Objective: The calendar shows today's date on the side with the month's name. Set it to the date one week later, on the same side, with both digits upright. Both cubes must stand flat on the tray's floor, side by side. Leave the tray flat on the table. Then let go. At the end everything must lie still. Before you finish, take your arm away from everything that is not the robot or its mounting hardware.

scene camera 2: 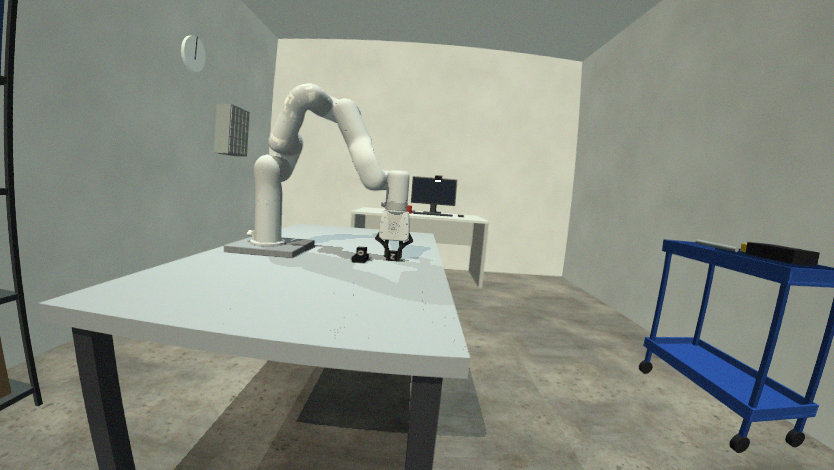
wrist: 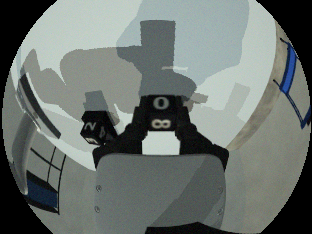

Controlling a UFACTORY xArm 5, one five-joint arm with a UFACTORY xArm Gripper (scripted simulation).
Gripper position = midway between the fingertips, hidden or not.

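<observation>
You'd find my gripper in scene camera 2 [392,259], and the wrist view [161,104] has the gripper in it as well.
</observation>
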